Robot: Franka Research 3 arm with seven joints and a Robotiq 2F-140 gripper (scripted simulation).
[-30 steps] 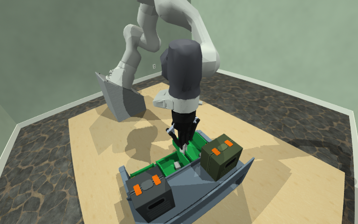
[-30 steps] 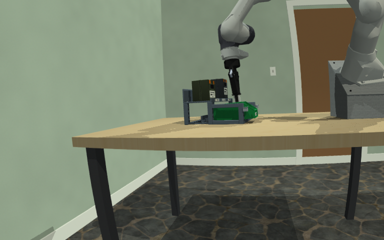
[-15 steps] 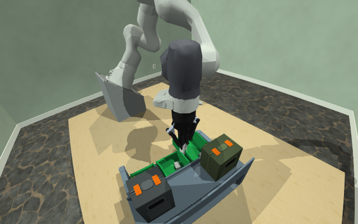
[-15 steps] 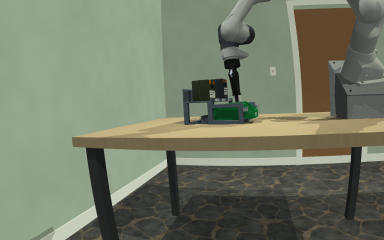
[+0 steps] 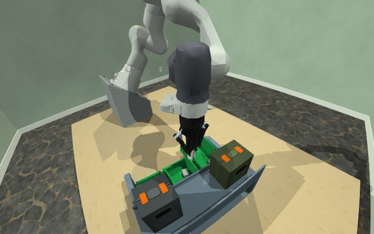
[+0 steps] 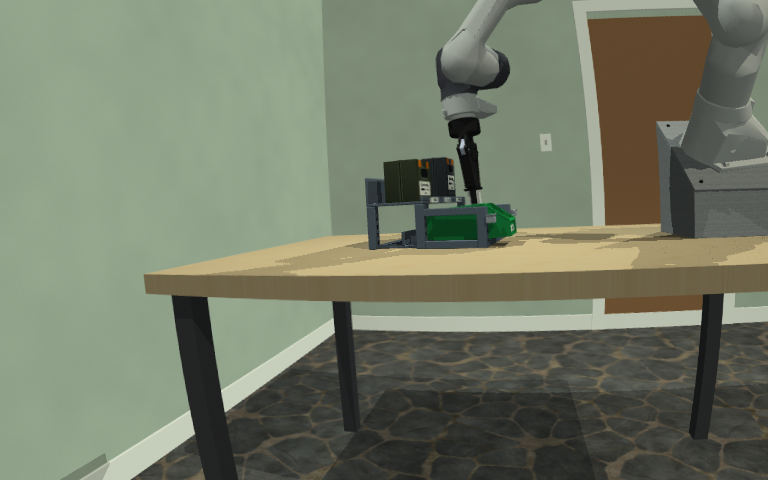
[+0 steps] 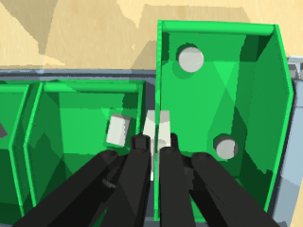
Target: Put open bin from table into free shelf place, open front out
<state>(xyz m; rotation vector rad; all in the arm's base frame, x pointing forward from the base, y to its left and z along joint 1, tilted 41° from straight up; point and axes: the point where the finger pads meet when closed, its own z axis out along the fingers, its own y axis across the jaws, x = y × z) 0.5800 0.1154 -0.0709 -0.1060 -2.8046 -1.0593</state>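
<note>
The shelf floor lies 90 mm below my hand, 80 mm to the right of it and 80 mm ahead of it. Round my hand: shelf's upper board 150 mm ahead, 80 mm to the right, 10 mm above; olive case 150 mm ahead, 60 mm above, 30 mm to the left; dark grey box 200 mm to the right, 120 mm ahead, 70 mm above.
</note>
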